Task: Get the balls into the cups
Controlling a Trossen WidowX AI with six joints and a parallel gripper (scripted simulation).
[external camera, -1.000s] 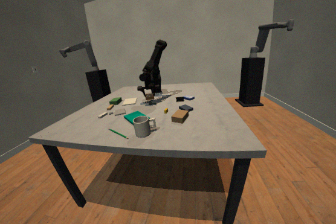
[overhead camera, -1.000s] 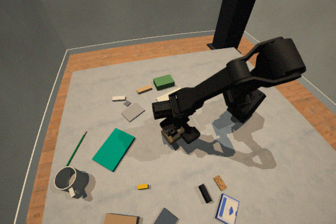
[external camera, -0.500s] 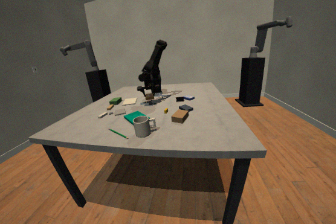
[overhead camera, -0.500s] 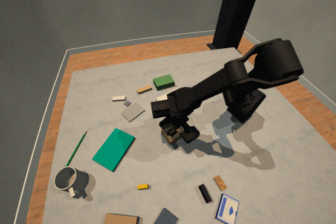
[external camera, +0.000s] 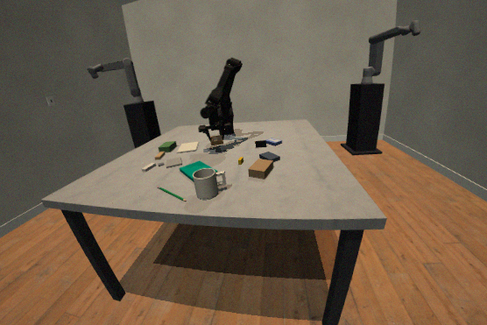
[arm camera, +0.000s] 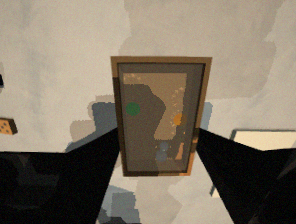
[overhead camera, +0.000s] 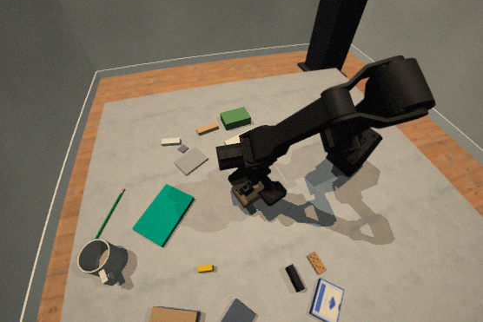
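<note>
Now: hand 1 cm short of the wooden puzzle and 3 cm above it. Round my hand: yellow block: 20 cm ahead, 16 cm to the left, 8 cm below; black block: 1 cm behind, 26 cm to the left, 7 cm below; cream pad: 6 cm behind, 22 cm to the right, 9 cm below.
</note>
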